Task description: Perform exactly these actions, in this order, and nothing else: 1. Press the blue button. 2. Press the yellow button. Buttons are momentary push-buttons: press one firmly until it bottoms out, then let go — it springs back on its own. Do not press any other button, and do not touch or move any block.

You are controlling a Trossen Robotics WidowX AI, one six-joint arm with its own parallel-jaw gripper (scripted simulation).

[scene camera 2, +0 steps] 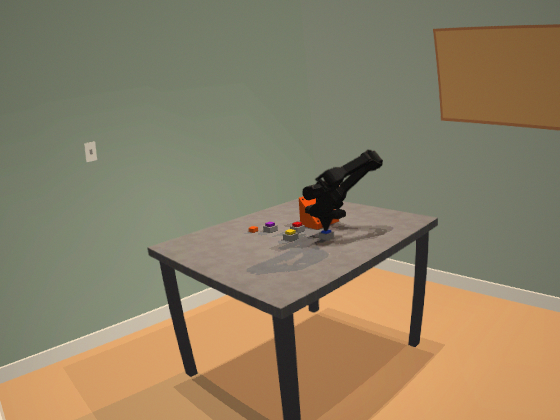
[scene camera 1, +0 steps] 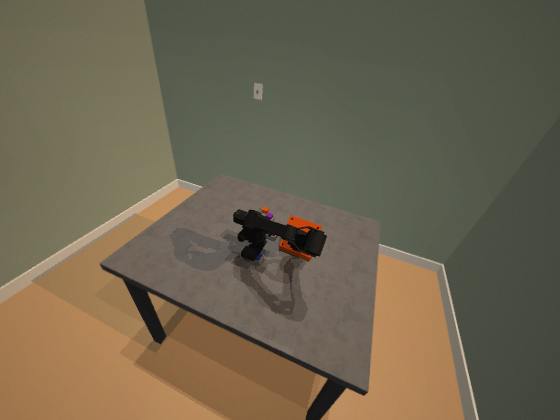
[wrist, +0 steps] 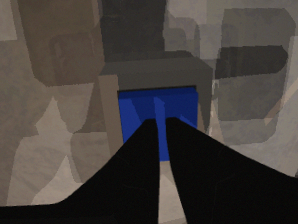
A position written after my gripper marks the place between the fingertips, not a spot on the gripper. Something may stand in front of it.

Note:
I see my gripper (wrist: 160, 128) and a blue button (wrist: 135, 106).

